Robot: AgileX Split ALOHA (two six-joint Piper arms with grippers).
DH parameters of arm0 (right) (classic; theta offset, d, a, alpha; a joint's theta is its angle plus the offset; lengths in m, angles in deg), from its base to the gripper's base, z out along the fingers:
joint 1: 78.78 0.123 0 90
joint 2: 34.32 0 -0.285 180
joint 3: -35.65 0 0.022 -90
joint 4: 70.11 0.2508 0 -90
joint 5: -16.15 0 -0.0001 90
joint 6: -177.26 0.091 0 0
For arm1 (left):
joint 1: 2.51 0.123 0 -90
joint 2: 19.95 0 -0.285 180
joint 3: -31.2 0 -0.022 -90
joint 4: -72.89 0.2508 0 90
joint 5: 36.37 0 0.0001 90
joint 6: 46.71 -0.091 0 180
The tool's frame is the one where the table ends.
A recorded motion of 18 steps. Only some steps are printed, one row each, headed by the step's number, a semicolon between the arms.
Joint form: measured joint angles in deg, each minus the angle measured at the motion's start. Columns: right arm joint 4, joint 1, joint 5, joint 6, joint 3, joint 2; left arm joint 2, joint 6, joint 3, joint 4, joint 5, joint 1.
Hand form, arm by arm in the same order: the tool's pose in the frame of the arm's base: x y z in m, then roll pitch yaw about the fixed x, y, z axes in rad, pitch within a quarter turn. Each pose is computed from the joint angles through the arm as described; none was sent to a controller.
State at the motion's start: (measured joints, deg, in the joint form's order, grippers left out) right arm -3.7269 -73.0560 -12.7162 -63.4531 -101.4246 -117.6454; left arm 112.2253 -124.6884 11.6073 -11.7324 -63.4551 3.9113
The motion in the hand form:
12: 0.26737 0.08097 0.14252 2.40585 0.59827 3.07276; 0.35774 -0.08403 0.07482 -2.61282 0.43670 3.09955
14: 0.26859 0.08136 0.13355 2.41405 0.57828 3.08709; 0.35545 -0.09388 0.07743 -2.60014 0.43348 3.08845
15: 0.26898 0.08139 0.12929 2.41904 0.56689 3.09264; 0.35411 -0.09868 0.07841 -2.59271 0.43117 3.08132
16: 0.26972 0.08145 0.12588 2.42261 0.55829 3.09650; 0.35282 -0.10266 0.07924 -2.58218 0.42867 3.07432
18: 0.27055 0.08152 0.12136 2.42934 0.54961 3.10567; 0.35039 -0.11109 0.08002 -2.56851 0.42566 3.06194
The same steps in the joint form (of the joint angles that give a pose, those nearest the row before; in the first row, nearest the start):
12: 34.64 0.00 -8.19 -33.09 -0.25 -21.65; -3.89 2.63 0.00 3.85 -1.86 -12.83
14: 34.97 0.00 -8.45 -34.24 -0.36 -23.69; -4.27 3.58 0.00 3.85 -2.21 -14.34
15: 35.02 0.00 -8.45 -34.57 -0.41 -24.61; -4.40 3.95 0.00 3.85 -2.51 -15.05
16: 35.08 0.00 -8.45 -34.83 -0.55 -25.42; -4.48 4.12 0.00 3.80 -3.07 -15.58
18: 35.14 0.00 -8.45 -35.41 -0.71 -26.47; -4.52 4.26 0.00 3.34 -3.58 -16.83

